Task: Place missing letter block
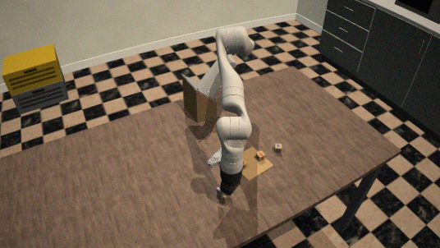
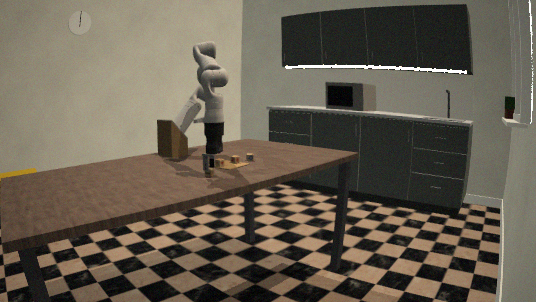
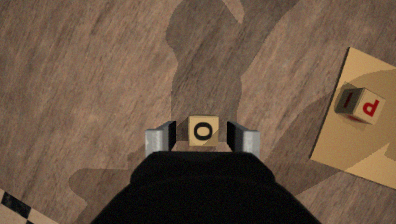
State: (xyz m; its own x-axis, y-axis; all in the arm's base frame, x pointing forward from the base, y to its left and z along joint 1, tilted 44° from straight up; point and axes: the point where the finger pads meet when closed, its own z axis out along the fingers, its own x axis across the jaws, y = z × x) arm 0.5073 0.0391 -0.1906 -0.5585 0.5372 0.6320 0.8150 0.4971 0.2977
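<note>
Now: the O block 3 cm below my hand. From my hand the other things lie so: tan mat 17 cm to the left, 13 cm behind, 4 cm below.
</note>
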